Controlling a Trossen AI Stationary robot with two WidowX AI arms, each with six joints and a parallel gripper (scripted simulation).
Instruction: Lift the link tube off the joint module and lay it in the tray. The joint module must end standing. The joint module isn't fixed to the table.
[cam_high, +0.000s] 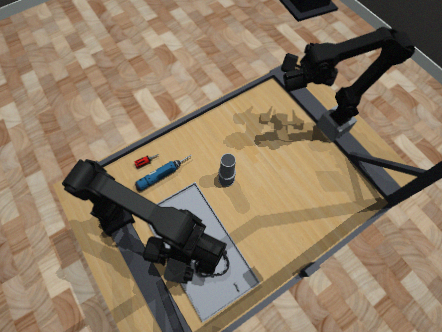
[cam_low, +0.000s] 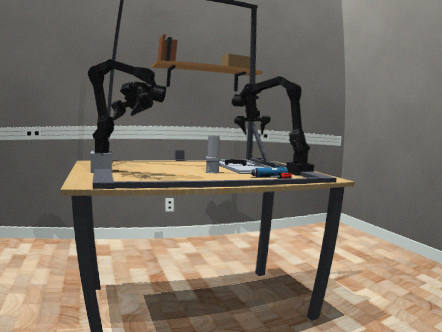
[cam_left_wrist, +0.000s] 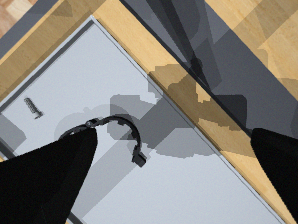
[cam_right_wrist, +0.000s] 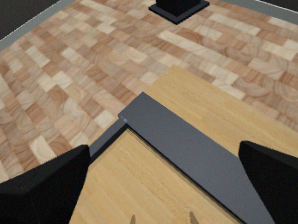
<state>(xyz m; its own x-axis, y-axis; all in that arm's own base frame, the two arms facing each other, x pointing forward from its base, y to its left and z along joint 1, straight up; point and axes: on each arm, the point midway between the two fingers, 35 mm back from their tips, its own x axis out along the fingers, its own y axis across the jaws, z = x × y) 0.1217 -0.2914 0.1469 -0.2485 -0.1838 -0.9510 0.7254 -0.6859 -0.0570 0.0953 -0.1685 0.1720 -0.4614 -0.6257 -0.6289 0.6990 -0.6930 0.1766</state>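
Now: the grey link tube 260 mm to the right of my left hand, 250 mm ahead of it and 90 mm below it. From my left hand the other things lie so: joint module 260 mm to the right, 250 mm ahead, 170 mm below; then grey tray 190 mm below, 70 mm to the right, 60 mm ahead; then small screw 190 mm below, 130 mm to the right, 110 mm behind.
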